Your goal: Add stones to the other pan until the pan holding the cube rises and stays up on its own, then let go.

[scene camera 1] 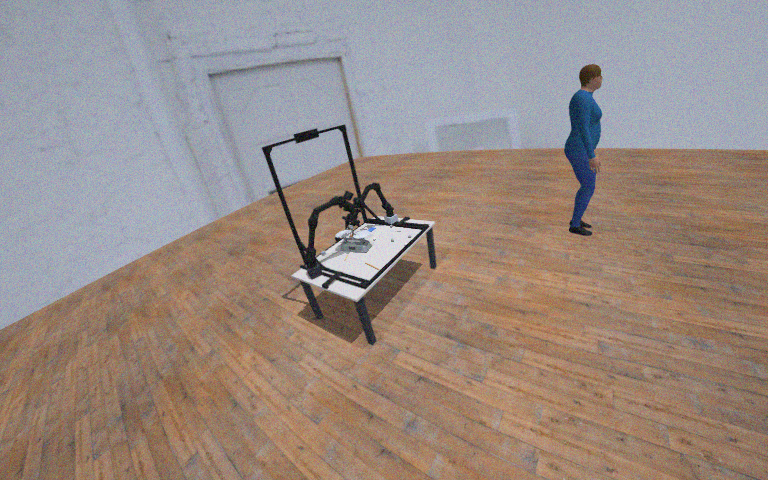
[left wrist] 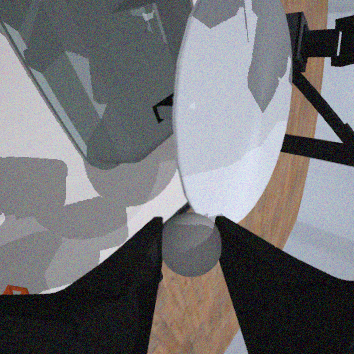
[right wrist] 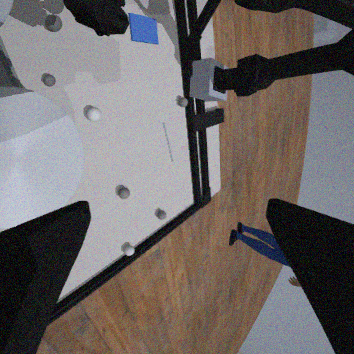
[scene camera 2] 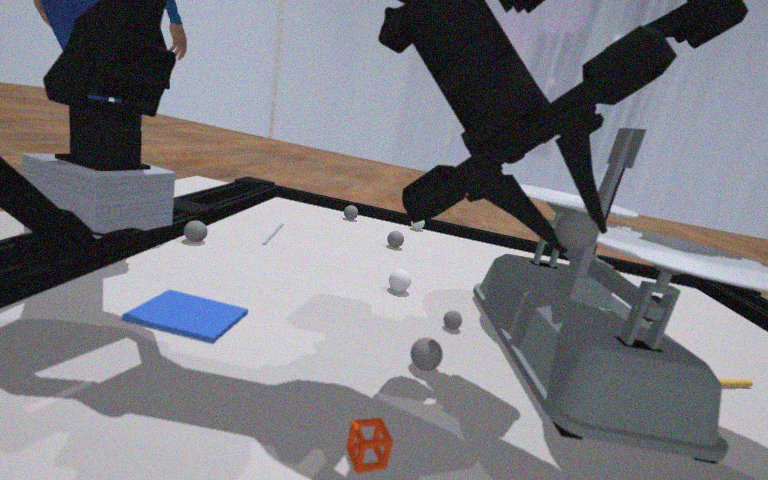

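Pixels of known places: left gripper, fingertip midpoint: (scene camera 1: 346, 229) (left wrist: 188, 224) (scene camera 2: 584, 242); right gripper, fingertip midpoint: (scene camera 1: 360, 212) (right wrist: 179, 208) (scene camera 2: 585, 11); left arm's base, link origin: (scene camera 1: 390, 215) (right wrist: 219, 79) (scene camera 2: 105, 163); right arm's base, link origin: (scene camera 1: 312, 266) (left wrist: 304, 43).
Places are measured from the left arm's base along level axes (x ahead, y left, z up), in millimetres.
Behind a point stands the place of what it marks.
A grey balance scale (scene camera 2: 640, 390) {x 572, y -24, z -40 mm} (left wrist: 135, 120) {x 536, y 3, z -20 mm} has two white pans. The nearer pan (scene camera 2: 690, 257) {x 575, y -7, z 61 mm} in scene camera 2 also shows in the left wrist view (left wrist: 225, 135) {x 529, y 2, z 61 mm}; the farther pan (scene camera 2: 583, 199) shows in the right wrist view (right wrist: 40, 165) {x 470, y 193, z 64 mm}. No cube shows on their visible surfaces. My left gripper (scene camera 2: 581, 238) {x 505, y -38, z 58 mm} (left wrist: 188, 224) {x 505, y -38, z 58 mm} is shut on a grey stone (scene camera 2: 574, 229) {x 495, y -54, z 68 mm} (left wrist: 191, 250) {x 489, y -34, z 73 mm}, at the nearer pan's edge; contact is unclear. My right gripper (right wrist: 179, 208) {x 455, y 187, z 257 mm} is open and empty beyond the farther pan. Loose stones include dark ones (scene camera 2: 425, 353) {x 416, y -38, z -67 mm} (scene camera 2: 452, 319) {x 419, y 62, z -74 mm} and a white one (scene camera 2: 399, 281) {x 340, y 112, z -71 mm} (right wrist: 92, 112) {x 344, y 123, z -63 mm}.
An orange wireframe cube (scene camera 2: 352, 447) {x 404, y -151, z -84 mm} lies on the table, left of the scale. A blue square (scene camera 2: 185, 315) {x 213, y -93, z -83 mm} (right wrist: 143, 28) {x 213, y -85, z -83 mm}, a pale stick (scene camera 2: 272, 234) {x 112, y 177, z -86 mm} (right wrist: 168, 141) {x 111, y 184, z -87 mm} and a yellow stick (scene camera 2: 736, 383) {x 700, y 167, z -82 mm} lie on the table. A grey box (scene camera 2: 135, 198) {x 50, y -4, z -28 mm} stands at the table's side.
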